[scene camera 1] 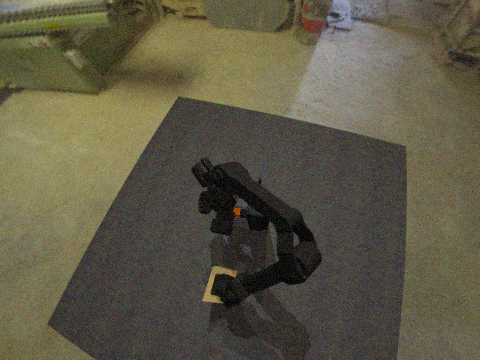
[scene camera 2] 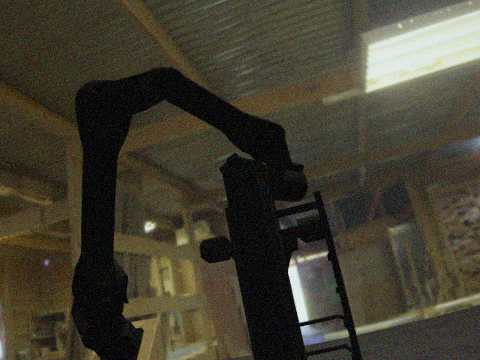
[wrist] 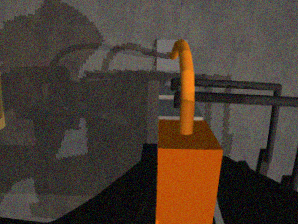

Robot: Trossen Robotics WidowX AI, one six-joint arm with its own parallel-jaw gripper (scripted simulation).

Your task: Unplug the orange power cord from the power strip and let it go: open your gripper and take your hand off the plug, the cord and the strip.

Observation:
In view: my gripper (scene camera 1: 231,211).
My gripper is seen too in the wrist view (wrist: 185,165).

